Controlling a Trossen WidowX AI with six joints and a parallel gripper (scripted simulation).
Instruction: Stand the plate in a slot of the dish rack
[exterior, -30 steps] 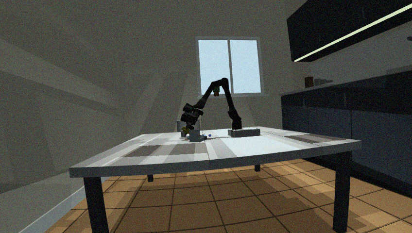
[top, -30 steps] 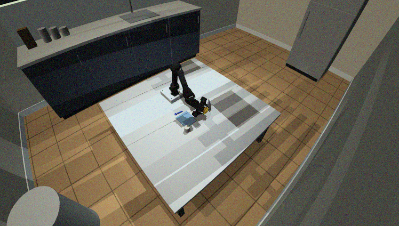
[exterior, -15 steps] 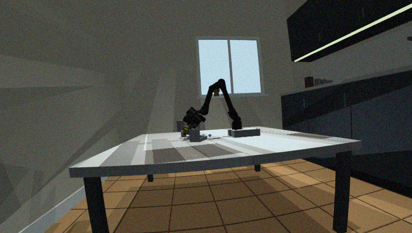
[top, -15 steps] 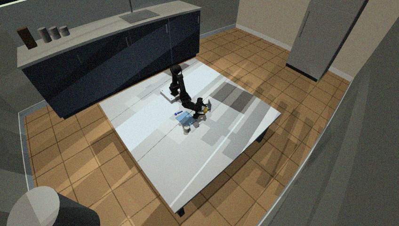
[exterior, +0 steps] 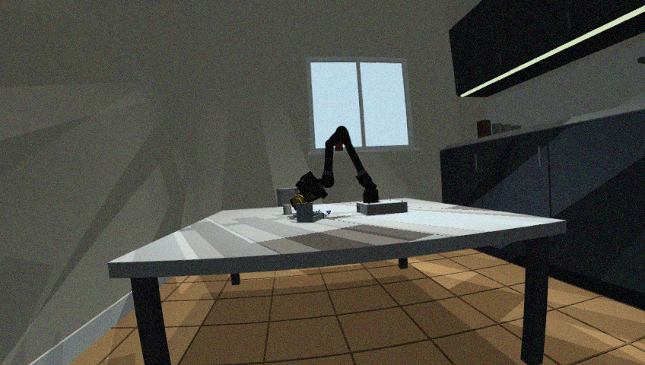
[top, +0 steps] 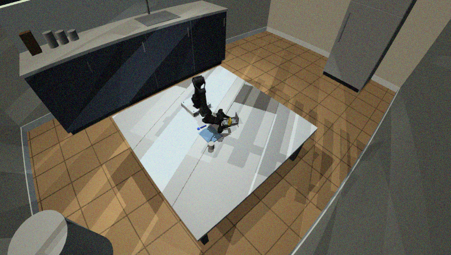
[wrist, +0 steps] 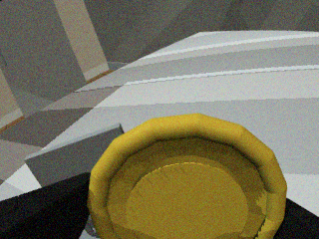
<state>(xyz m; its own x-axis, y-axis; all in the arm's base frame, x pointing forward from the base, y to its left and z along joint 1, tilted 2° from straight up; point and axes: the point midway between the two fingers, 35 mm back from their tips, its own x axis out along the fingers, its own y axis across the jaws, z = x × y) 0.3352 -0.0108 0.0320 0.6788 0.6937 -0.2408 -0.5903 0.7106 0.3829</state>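
Now: the grey dish rack 4 cm behind my gripper tip, 5 cm to the left of it and 5 cm below it. The rest, counted from my gripper tip: blue mat 8 cm behind, 16 cm to the right, 7 cm below; yellow plate 1 cm behind, 1 cm to the right.
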